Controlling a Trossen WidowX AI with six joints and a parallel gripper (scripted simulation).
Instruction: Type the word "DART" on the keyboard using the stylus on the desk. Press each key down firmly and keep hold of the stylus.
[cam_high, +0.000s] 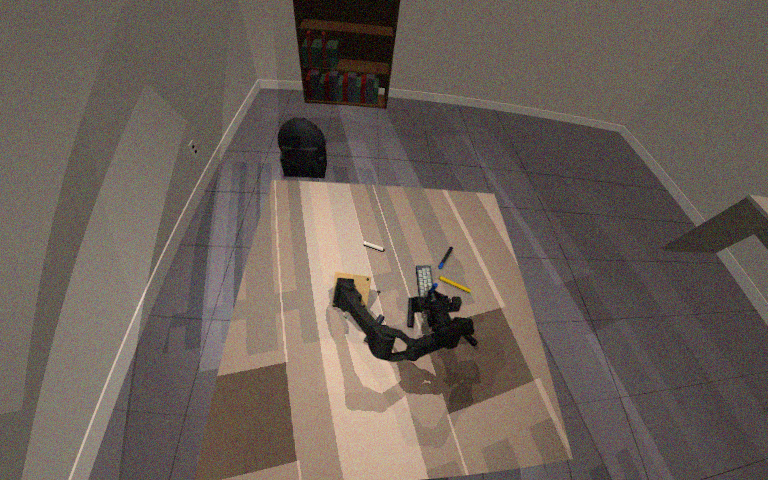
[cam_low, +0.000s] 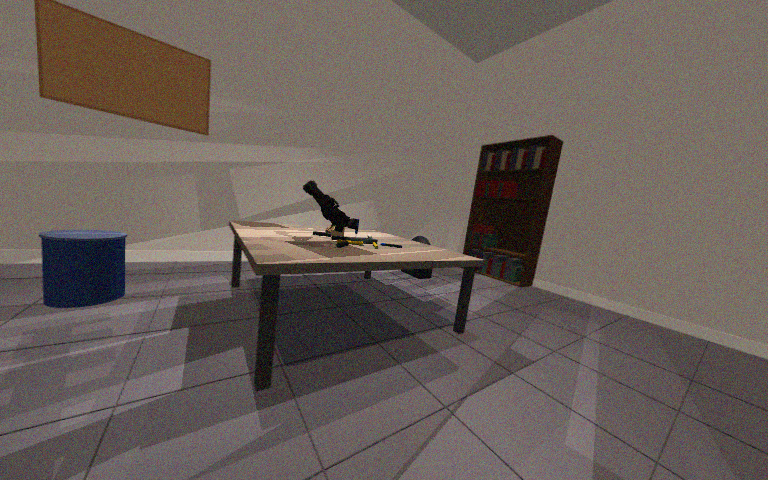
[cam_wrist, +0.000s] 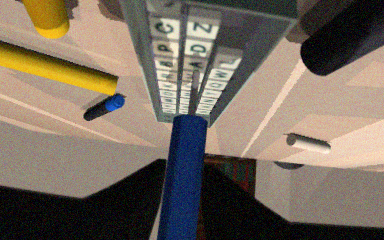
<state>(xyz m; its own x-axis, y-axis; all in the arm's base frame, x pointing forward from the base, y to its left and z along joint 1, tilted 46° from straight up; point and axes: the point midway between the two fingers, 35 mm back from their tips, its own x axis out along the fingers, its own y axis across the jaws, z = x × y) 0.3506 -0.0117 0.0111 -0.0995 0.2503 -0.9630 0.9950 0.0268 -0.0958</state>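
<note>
Right now the yellow pencil is 13 cm ahead of my gripper tip, 7 cm to the left of it and 7 cm below it. Round my gripper tip: white pen (25 cm behind, 23 cm to the left, 7 cm below); then blue stylus (1 cm below).
</note>
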